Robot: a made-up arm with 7 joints.
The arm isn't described. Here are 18 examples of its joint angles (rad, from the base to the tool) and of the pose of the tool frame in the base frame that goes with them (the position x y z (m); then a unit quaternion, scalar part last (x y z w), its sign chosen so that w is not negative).
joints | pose
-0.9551 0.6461 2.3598 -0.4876 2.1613 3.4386 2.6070 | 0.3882 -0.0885 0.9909 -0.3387 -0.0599 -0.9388 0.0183
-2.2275 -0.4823 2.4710 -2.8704 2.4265 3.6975 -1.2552 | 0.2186 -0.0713 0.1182 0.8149 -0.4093 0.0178 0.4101
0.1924 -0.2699 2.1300 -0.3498 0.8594 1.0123 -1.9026 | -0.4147 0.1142 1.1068 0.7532 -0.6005 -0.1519 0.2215
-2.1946 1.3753 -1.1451 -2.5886 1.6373 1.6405 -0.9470 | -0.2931 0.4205 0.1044 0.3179 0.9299 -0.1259 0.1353
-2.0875 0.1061 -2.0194 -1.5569 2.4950 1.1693 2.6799 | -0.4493 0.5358 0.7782 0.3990 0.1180 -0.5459 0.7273
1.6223 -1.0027 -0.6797 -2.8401 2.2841 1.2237 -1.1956 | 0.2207 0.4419 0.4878 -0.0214 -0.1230 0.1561 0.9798
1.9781 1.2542 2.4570 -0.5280 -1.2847 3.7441 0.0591 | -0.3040 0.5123 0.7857 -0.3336 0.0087 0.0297 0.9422
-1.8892 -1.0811 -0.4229 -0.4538 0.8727 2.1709 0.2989 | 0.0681 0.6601 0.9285 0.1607 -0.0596 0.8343 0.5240
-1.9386 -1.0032 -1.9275 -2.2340 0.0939 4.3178 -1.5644 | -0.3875 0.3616 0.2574 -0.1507 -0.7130 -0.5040 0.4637
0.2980 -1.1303 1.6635 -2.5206 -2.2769 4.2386 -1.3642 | -0.1163 0.3932 0.2680 0.9331 -0.2764 0.2297 0.0115
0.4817 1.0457 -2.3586 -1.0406 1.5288 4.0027 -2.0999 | 0.3867 -0.0794 0.9344 -0.0461 -0.0982 0.1375 0.9845
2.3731 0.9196 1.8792 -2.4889 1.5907 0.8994 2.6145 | -0.1674 -0.5510 0.4461 -0.0251 0.3069 0.6469 0.6976
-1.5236 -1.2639 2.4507 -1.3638 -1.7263 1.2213 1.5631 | 0.4337 0.6329 0.0192 0.2616 0.0685 0.7986 0.5377
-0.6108 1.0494 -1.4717 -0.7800 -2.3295 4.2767 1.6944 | 0.2502 -0.5924 0.5891 0.9219 0.0176 -0.1083 0.3717
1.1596 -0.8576 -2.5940 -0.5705 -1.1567 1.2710 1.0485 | -0.1787 -0.8201 0.6363 0.0974 -0.9300 -0.1536 0.3194
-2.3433 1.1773 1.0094 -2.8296 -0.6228 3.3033 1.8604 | 0.3462 -0.2367 0.1208 -0.1336 0.8502 0.0778 0.5032
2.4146 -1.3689 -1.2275 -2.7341 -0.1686 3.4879 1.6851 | 0.2037 0.4300 0.5109 -0.5837 0.3070 0.4555 0.5980
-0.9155 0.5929 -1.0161 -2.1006 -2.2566 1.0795 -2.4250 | -0.2968 -0.6266 0.2200 -0.0724 -0.1252 0.6340 0.7597
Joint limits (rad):
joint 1: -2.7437..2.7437
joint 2: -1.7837..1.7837
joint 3: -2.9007..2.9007
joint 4: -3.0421..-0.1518
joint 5: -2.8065..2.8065
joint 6: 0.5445..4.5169
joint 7: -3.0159..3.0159
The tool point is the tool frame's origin. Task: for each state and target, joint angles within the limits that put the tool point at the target. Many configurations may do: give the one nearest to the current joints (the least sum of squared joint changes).
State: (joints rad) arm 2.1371 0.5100 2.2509 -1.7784 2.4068 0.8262 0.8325
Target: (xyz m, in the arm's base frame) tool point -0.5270 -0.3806 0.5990
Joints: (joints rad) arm 1.8399 0.6161 1.9870 -2.1458 2.3760 0.7769 0.8325
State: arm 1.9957 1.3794 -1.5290 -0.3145 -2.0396 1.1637 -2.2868
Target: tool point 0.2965 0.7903 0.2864
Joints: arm 1.3420 1.7216 -1.4382 -0.2107 -1.9620 0.7310 -2.2868
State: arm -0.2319 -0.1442 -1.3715 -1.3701 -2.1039 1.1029 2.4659
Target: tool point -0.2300 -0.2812 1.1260
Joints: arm -0.3602 -0.1235 -1.3861 -0.6455 -2.0063 0.5445 2.4659
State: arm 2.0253 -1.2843 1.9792 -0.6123 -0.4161 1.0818 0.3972
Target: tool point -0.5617 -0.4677 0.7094
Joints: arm 1.6849 -0.9142 1.5639 -1.1034 -0.4199 0.7044 0.3972
